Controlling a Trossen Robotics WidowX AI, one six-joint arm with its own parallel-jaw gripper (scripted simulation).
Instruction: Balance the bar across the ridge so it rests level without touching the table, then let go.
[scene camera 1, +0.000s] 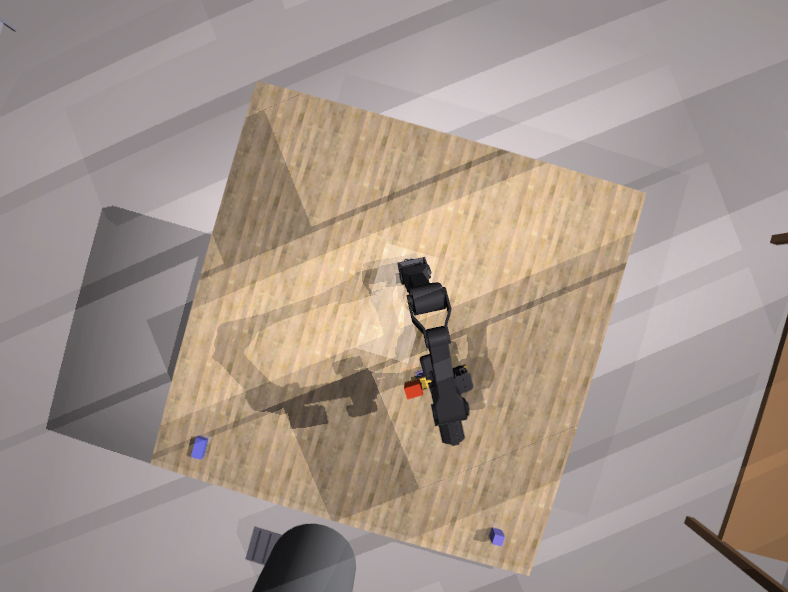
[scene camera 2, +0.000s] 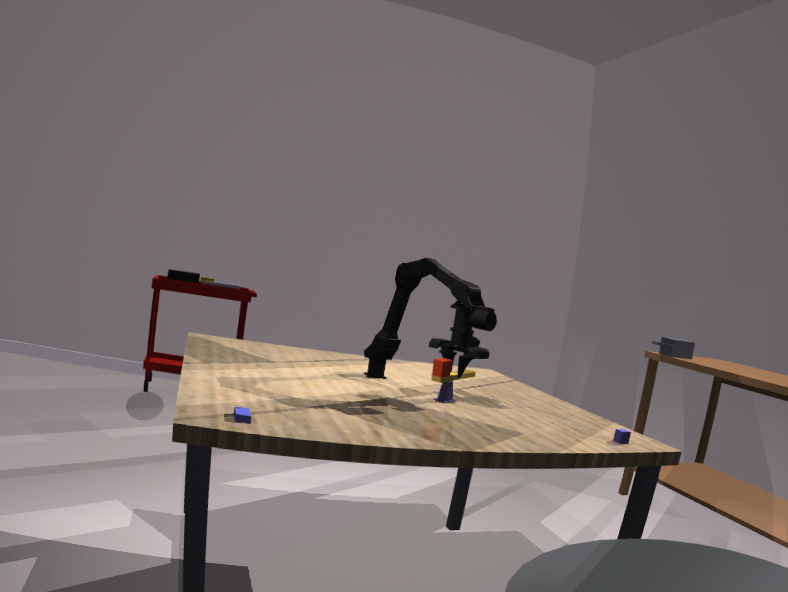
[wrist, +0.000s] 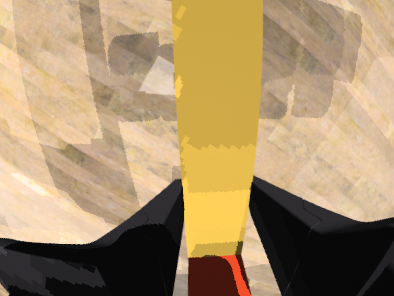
Labels:
gripper: scene camera 1 436, 379; scene camera 2 454, 376; wrist 215, 185

